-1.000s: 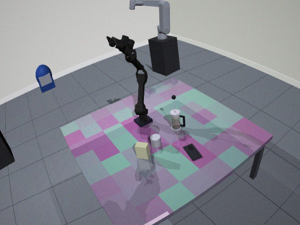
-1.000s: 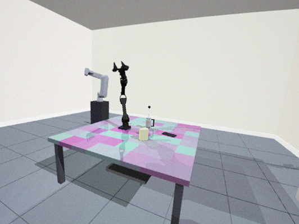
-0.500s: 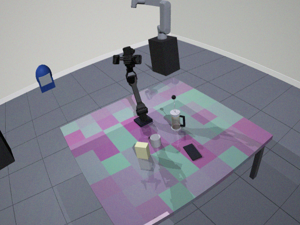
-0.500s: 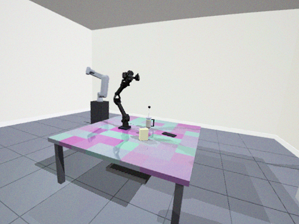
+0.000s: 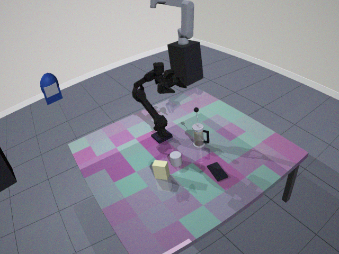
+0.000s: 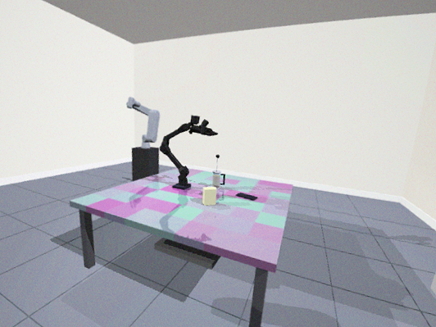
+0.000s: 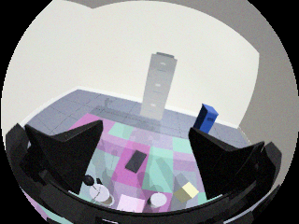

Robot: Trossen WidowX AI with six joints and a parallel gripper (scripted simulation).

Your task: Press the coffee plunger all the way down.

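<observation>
The glass coffee press is 330 mm below my gripper tip, 120 mm to the left of it and 10 mm ahead of it. Round my gripper tip: pale yellow box: 410 mm below, 260 mm to the right, 40 mm ahead.
</observation>
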